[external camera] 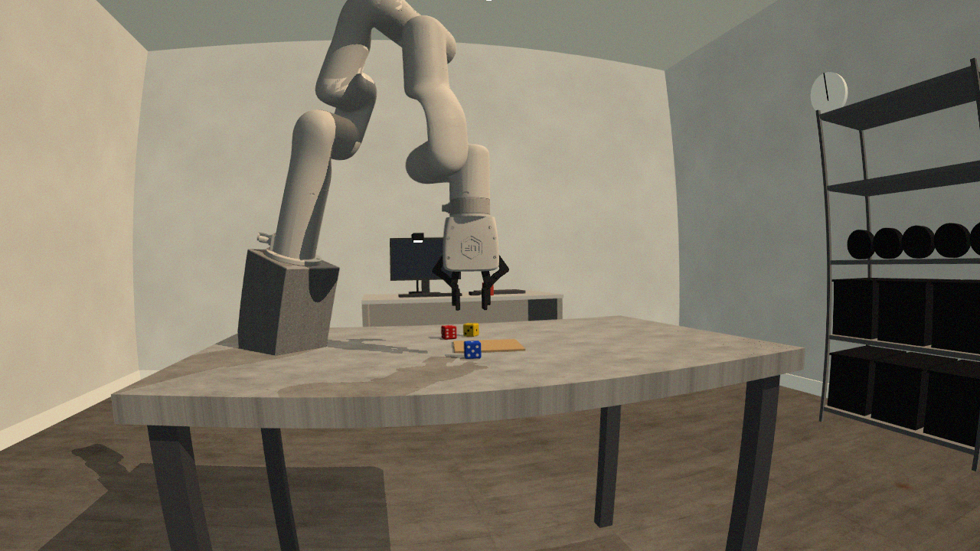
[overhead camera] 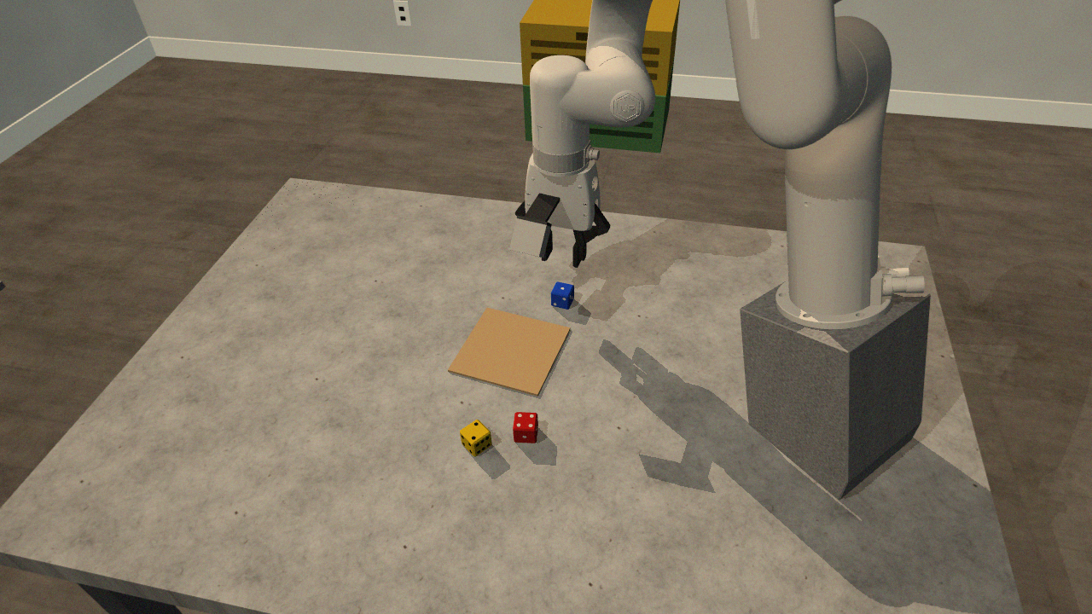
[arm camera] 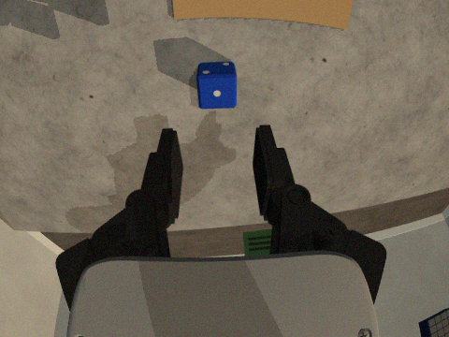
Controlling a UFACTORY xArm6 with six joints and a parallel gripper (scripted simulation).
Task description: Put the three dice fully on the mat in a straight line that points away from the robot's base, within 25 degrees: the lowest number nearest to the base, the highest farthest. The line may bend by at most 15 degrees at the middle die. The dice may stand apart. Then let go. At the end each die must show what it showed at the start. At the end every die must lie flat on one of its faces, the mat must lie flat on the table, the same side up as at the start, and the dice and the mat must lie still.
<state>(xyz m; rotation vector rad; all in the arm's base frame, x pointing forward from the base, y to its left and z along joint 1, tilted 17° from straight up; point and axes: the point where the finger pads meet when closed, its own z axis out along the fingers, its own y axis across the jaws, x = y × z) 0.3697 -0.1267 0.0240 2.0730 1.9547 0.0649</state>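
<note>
The blue die is 9 cm below my hand. Round my hand: red die 26 cm to the left, 9 cm below, 1 cm behind; yellow die 29 cm to the left, 9 cm below, 4 cm ahead; mat 12 cm to the left, 11 cm below, 5 cm ahead.
</note>
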